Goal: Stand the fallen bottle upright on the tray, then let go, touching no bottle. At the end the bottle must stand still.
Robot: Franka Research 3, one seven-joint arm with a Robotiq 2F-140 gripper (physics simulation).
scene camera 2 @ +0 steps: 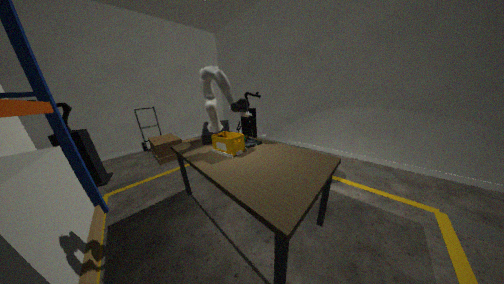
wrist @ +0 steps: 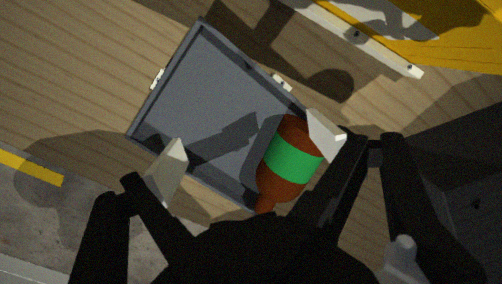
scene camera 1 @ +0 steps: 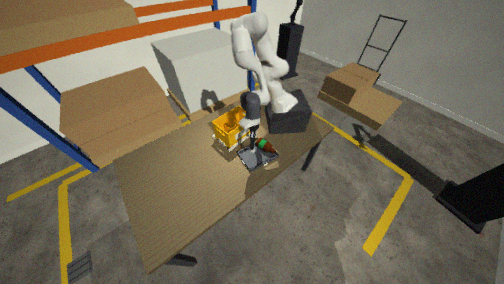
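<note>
The brown bottle with a green band lies on its side along one edge of the grey tray. In the wrist view its neck points down over the tray's lower corner and its base lies towards the upper right. My gripper is open and empty above the tray. In the wrist view one fingertip shows left of the bottle, over the tray's lower rim; the other shows at the bottle's right, overlapping its base end. Whether that fingertip touches it, I cannot tell. The bottle cannot be made out in scene camera 2.
A yellow crate stands beside the tray on the wooden table. The arm's dark base block stands behind the tray, at the table's end. The table's long edge runs near the tray.
</note>
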